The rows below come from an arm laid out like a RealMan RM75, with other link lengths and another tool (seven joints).
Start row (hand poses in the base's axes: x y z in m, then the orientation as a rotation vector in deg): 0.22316 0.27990 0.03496 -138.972 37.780 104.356
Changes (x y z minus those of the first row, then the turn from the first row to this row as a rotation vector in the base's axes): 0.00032 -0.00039 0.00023 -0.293 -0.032 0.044; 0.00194 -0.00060 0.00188 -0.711 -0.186 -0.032; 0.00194 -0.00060 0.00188 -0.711 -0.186 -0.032; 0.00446 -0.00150 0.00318 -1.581 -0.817 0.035; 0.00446 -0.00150 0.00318 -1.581 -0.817 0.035; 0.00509 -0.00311 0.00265 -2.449 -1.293 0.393; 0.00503 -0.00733 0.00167 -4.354 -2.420 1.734; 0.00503 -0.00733 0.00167 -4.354 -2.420 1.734; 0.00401 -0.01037 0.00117 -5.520 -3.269 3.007; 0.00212 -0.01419 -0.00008 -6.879 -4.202 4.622; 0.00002 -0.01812 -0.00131 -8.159 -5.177 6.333; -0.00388 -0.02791 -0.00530 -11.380 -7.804 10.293; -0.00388 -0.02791 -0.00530 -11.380 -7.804 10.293; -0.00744 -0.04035 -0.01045 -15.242 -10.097 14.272; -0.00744 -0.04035 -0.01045 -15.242 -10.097 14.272; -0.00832 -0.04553 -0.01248 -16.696 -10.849 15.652; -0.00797 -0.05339 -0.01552 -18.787 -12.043 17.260
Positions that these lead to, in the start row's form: 0.22348 0.27951 0.03519 -139.212 38.044 104.363; 0.22510 0.27930 0.03684 -139.528 38.565 104.176; 0.22510 0.27930 0.03684 -139.528 38.565 104.176; 0.22762 0.27840 0.03814 -140.589 39.382 103.445; 0.22762 0.27840 0.03814 -140.589 39.382 103.445; 0.22825 0.27679 0.03761 -141.759 39.893 103.015; 0.22819 0.27257 0.03663 142.031 -39.616 -100.142; 0.22819 0.27257 0.03663 142.031 -39.616 -100.142; 0.22717 0.26953 0.03613 141.994 -38.763 -97.885; 0.22528 0.26571 0.03488 141.828 -37.600 -95.292; 0.22318 0.26178 0.03365 141.690 -36.265 -92.699; 0.21928 0.25199 0.02966 141.368 -33.403 -86.150; 0.21928 0.25199 0.02966 141.368 -33.403 -86.150; 0.21572 0.23955 0.02451 140.037 -31.021 -79.605; 0.21572 0.23955 0.02451 140.037 -31.021 -79.605; 0.21484 0.23437 0.02248 139.403 -30.283 -77.331; 0.21519 0.22651 0.01944 138.633 -29.687 -74.075
